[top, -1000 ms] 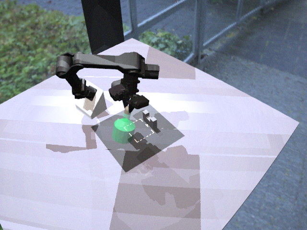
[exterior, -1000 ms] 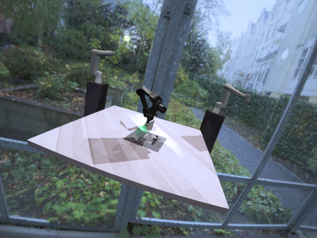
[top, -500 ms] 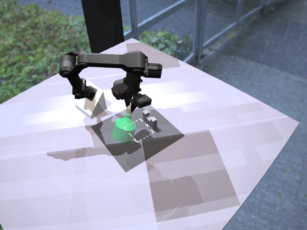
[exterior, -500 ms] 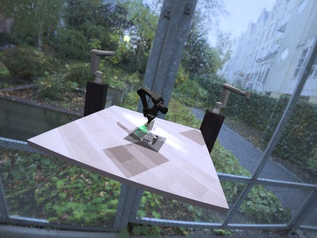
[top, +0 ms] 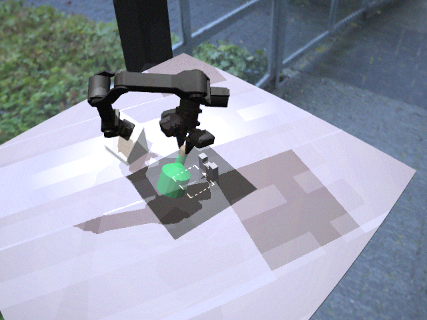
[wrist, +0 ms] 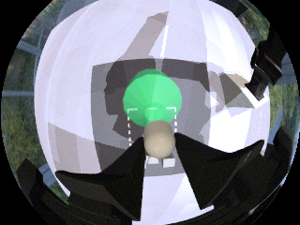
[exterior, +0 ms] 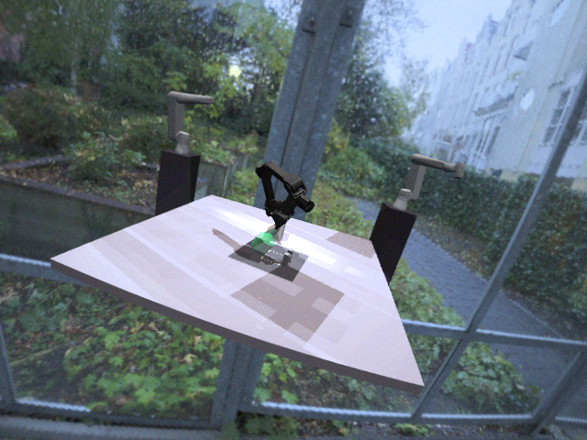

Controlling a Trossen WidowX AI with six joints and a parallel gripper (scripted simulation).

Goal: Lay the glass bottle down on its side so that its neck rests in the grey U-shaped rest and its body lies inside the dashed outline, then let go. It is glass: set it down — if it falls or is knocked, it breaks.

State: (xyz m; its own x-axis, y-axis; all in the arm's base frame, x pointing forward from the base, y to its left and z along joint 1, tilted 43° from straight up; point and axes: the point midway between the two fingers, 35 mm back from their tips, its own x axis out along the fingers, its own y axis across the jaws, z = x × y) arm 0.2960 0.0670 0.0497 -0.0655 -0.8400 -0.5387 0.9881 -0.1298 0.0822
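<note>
My gripper tip is 20 mm to the left of the glass bottle and 40 mm above it. From my gripper tip the other things lie so: mat (10 mm to the left, 150 mm below).
</note>
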